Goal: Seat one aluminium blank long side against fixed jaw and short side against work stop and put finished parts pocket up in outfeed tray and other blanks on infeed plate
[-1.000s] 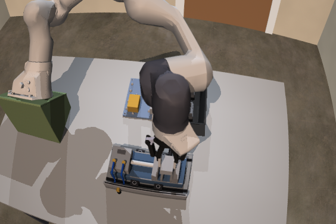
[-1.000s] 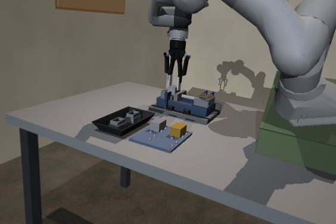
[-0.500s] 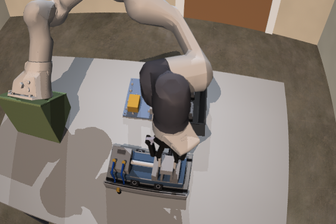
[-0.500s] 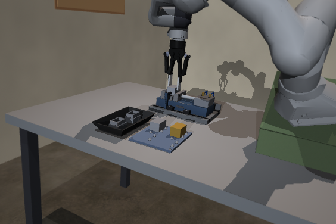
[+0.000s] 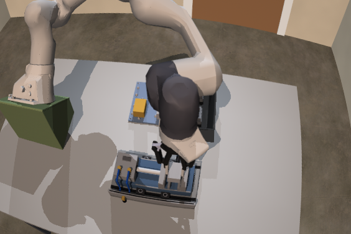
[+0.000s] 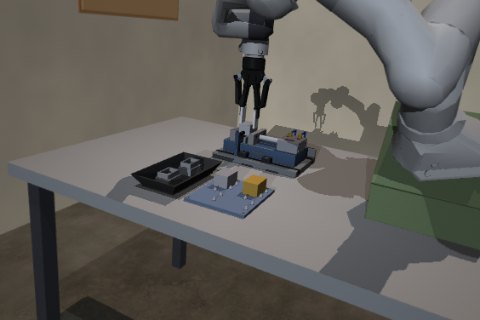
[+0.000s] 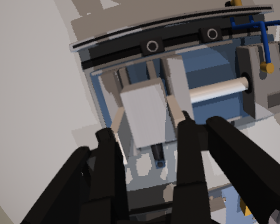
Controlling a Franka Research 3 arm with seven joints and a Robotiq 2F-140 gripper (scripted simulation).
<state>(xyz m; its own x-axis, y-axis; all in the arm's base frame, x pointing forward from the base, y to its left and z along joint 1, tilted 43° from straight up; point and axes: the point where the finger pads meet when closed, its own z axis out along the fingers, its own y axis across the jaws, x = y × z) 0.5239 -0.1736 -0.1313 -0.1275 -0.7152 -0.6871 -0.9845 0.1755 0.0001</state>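
The blue vise lies 10 cm below my hand, 7 cm behind it and 1 cm to the left of it. From my hand the other things lie so: brass blank: 30 cm to the left, 13 cm behind, 11 cm below; then aluminium blank: 29 cm to the left, 11 cm below, 4 cm behind.
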